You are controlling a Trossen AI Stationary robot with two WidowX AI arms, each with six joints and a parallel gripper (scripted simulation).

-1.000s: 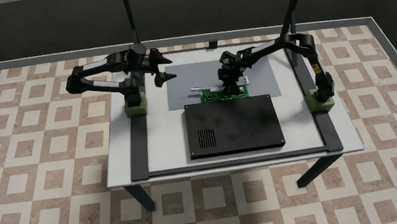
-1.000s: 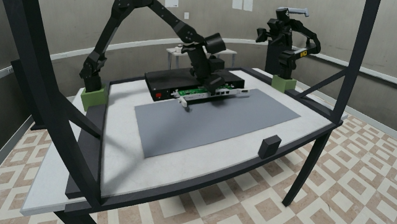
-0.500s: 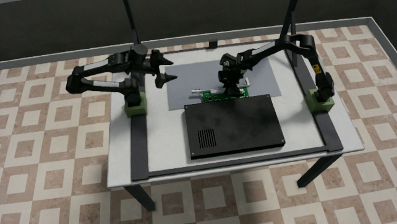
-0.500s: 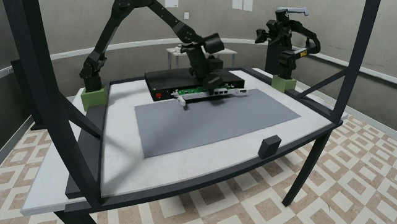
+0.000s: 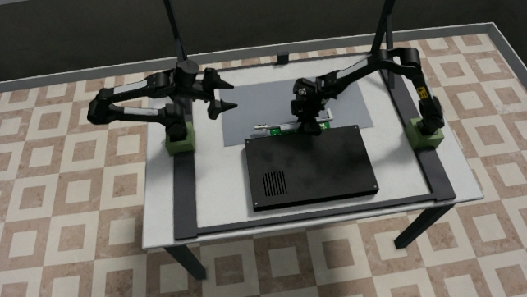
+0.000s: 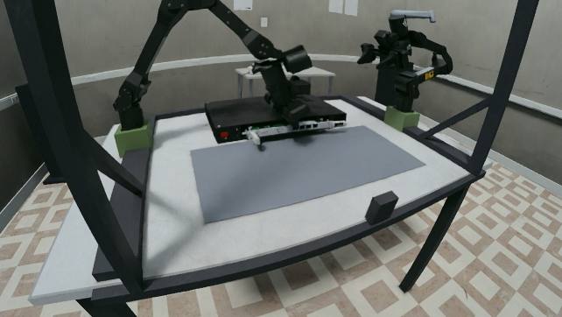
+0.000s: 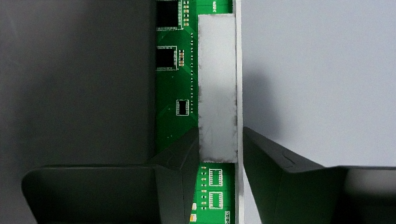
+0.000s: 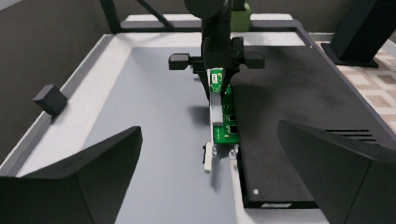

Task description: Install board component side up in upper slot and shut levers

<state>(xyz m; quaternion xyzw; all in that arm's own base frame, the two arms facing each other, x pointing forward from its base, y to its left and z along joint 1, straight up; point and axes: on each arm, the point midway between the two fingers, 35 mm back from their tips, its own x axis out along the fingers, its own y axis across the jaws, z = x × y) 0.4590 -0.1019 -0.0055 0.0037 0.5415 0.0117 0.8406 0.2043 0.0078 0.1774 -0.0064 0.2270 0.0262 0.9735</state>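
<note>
Right now the grey mat is 120 mm behind my left hand, 80 mm below it and 30 mm to the right of it. Also, from my left hand: black enclosure 150 mm ahead, 30 mm below, 10 mm to the left.
</note>
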